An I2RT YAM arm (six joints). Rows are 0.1 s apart.
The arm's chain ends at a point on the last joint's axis. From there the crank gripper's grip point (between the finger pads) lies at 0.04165 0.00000 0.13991 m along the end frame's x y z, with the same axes.
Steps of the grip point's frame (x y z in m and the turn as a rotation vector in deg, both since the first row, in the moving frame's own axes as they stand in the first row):
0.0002 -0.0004 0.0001 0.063 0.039 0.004
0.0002 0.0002 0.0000 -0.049 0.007 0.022
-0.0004 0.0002 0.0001 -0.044 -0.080 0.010
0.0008 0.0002 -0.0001 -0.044 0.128 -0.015
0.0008 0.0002 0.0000 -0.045 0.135 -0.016
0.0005 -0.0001 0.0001 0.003 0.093 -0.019
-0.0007 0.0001 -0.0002 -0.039 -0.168 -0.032
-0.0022 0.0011 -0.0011 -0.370 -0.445 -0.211
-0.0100 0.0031 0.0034 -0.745 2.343 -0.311
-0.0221 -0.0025 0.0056 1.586 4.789 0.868
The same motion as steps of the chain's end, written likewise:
0.0001 -0.0002 0.0001 0.063 0.039 0.004
0.0002 0.0001 0.0000 -0.049 0.007 0.022
-0.0002 0.0001 0.0000 -0.044 -0.080 0.010
0.0005 0.0001 0.0000 -0.044 0.128 -0.015
0.0005 0.0001 0.0001 -0.045 0.135 -0.016
0.0003 -0.0001 0.0002 0.003 0.093 -0.019
-0.0003 0.0000 -0.0003 -0.039 -0.168 -0.032
-0.0011 0.0003 -0.0014 -0.370 -0.445 -0.211
-0.0157 0.0015 0.0052 -0.745 2.343 -0.311
-0.0337 0.0006 0.0096 1.586 4.789 0.868

